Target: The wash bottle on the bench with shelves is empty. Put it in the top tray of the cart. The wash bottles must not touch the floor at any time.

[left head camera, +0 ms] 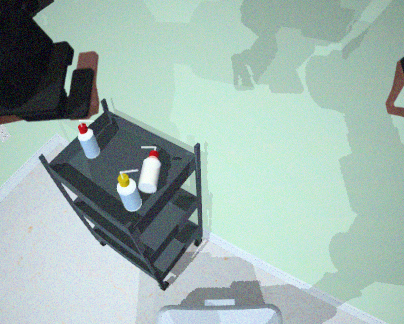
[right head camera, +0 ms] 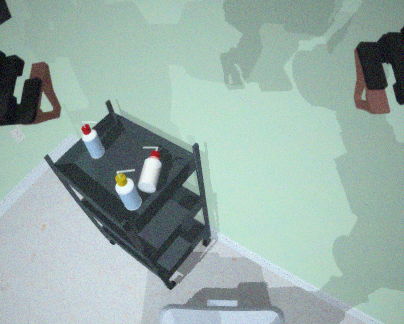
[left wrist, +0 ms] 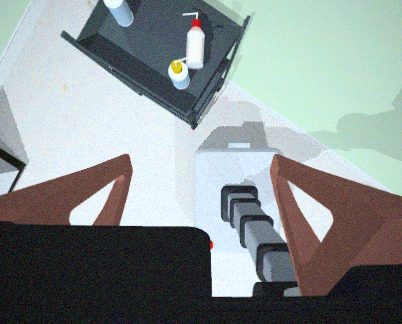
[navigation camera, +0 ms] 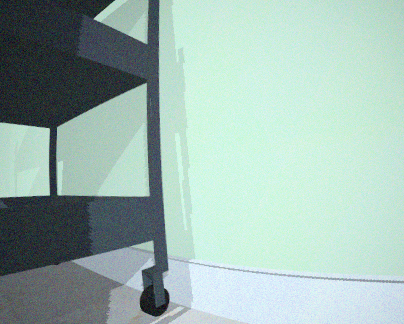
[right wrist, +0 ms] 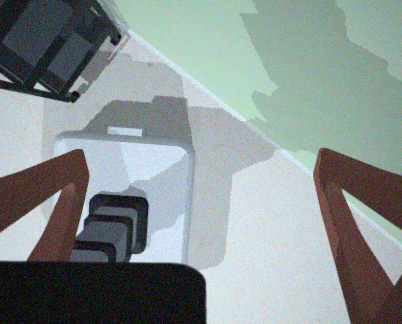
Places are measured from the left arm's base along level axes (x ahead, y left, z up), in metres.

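Pixels of known places: left gripper, fingertip midpoint: (left head camera: 63, 110) (right head camera: 32, 115) (left wrist: 201, 162); right gripper, fingertip midpoint: (right head camera: 389, 101) (right wrist: 201, 161).
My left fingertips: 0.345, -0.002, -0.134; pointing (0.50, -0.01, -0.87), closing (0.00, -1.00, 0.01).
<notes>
For each thing: its top centre in the pictures, then the offset to it from my left fingertips, as dx, dy, dz. "spot": a spot on its surface instead.
- white wash bottle with a red cap, surface spot: (left head camera: 150, 174) (right head camera: 149, 174) (left wrist: 197, 51) spot: +0.304, +0.009, -0.556
- yellow-capped bottle, top centre: (left head camera: 123, 170) (right head camera: 120, 170) (left wrist: 178, 59) +0.234, +0.060, -0.440
- red-capped bottle, top centre: (left head camera: 82, 119) (right head camera: 85, 120) +0.447, +0.254, -0.440
- caster, surface spot: (navigation camera: 154, 300) spot: +0.352, -0.126, -1.244
A white wash bottle with a red cap (left head camera: 150, 174) (right head camera: 150, 174) (left wrist: 195, 49) stands upright in the top tray of the dark cart (left head camera: 199, 175) (right head camera: 200, 180) (left wrist: 145, 35). It looks empty. Beside it stand a yellow-capped bottle (left head camera: 130, 195) (right head camera: 129, 194) (left wrist: 179, 76) and, farther left, another red-capped bottle (left head camera: 90, 145) (right head camera: 93, 144) (left wrist: 120, 12), both bluish as if filled. My left gripper (left wrist: 201, 162) is open and empty, in the air apart from the bottles. My right gripper (right wrist: 201, 161) is open and empty, away from the cart. The bench with shelves is not recognizable in these views.
The robot's pale base (left head camera: 220, 316) (right head camera: 222, 317) is near the cart's lower corner. A green wall (left head camera: 275, 165) (navigation camera: 300, 150) rises beside the cart. In the navigation camera, a cart post (navigation camera: 155, 150) and caster (navigation camera: 154, 300) show close by. A dark-edged object (left wrist: 15, 162) shows at the left.
</notes>
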